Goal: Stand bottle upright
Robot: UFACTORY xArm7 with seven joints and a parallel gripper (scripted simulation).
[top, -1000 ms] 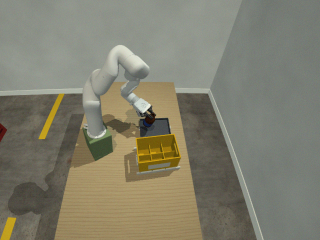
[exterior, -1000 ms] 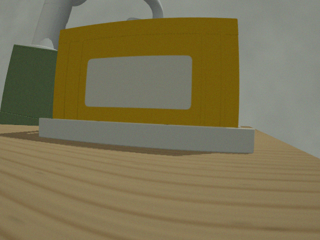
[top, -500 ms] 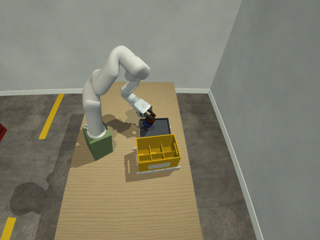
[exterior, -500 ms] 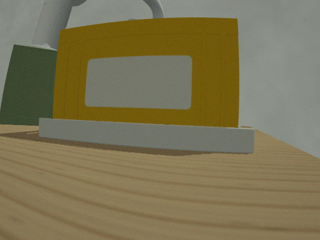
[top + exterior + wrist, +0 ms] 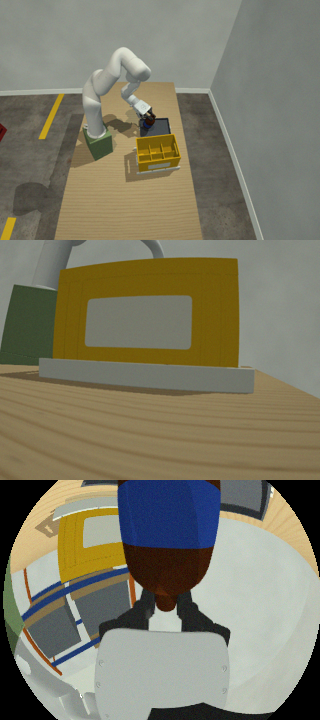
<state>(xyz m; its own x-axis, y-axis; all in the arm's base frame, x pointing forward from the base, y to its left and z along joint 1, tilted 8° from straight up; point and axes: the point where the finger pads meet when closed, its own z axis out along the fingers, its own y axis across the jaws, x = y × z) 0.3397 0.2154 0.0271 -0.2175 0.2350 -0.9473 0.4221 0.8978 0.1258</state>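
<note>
Now: hand 5 cm above the bottle, 1 cm to the right of it and 1 cm past it. Also, from my hand: dark grey tray 18 cm below, 4 cm to the left, 2 cm ahead; crate 24 cm to the right, 11 cm below, 8 cm ahead.
</note>
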